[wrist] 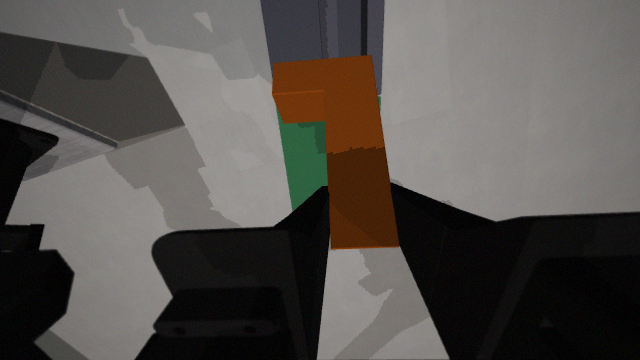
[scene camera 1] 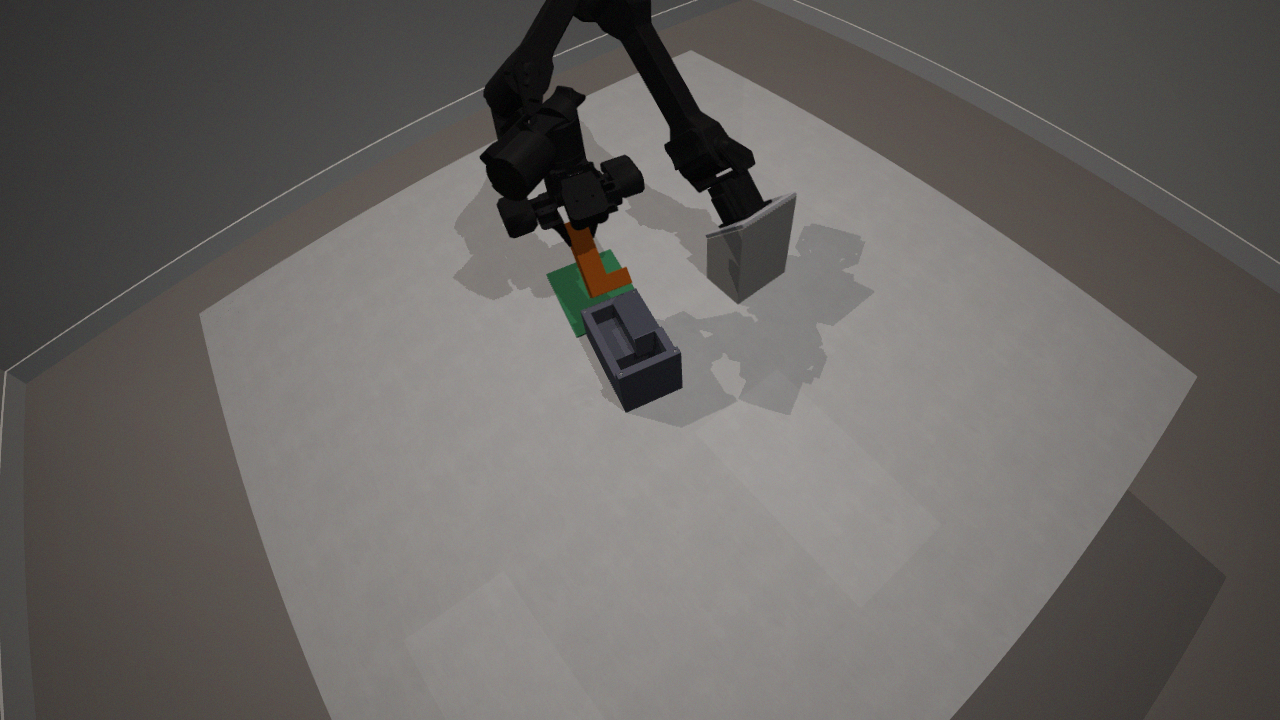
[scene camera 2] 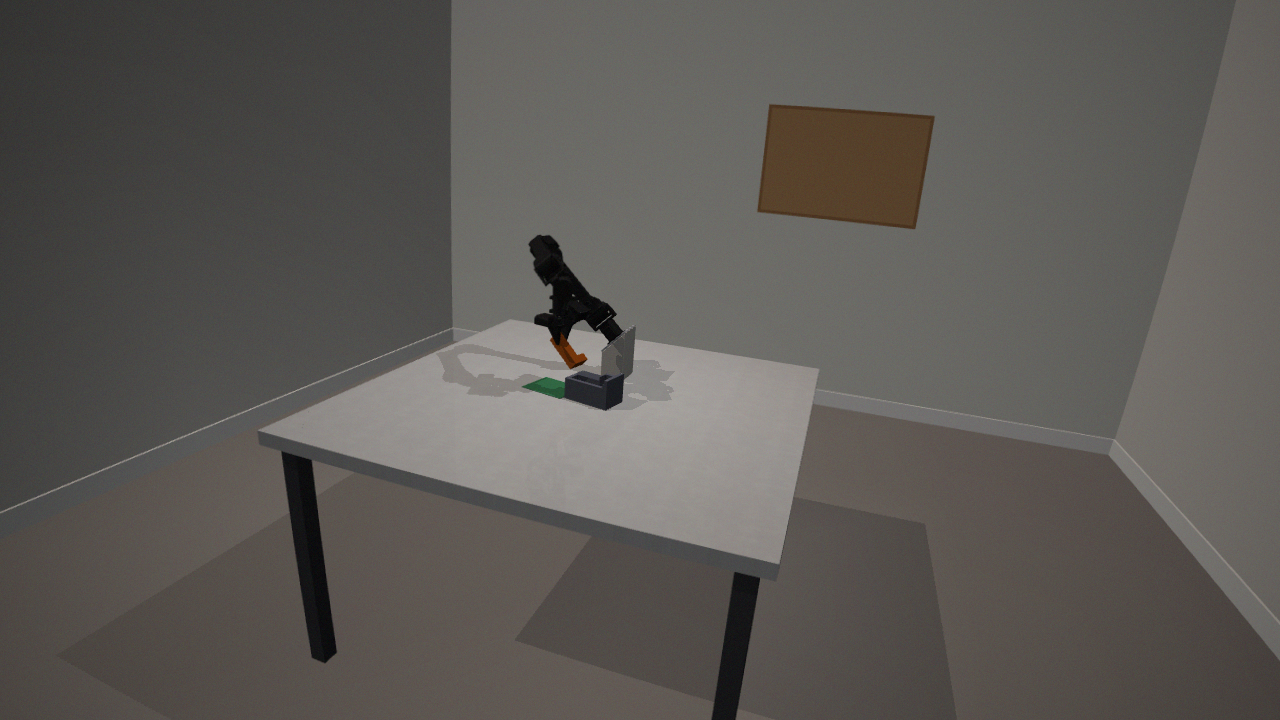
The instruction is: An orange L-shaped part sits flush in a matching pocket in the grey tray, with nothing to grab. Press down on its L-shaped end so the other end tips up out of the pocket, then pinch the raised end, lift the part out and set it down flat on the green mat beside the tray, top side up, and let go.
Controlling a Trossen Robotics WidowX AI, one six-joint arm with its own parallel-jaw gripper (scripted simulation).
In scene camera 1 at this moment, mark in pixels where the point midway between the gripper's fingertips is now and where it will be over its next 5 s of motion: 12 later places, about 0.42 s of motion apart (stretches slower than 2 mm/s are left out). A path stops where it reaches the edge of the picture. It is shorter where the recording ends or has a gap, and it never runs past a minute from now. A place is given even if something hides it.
My gripper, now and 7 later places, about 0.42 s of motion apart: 580, 240; 574, 220; 575, 222; 577, 232; 578, 241; 581, 251; 582, 254; 579, 233
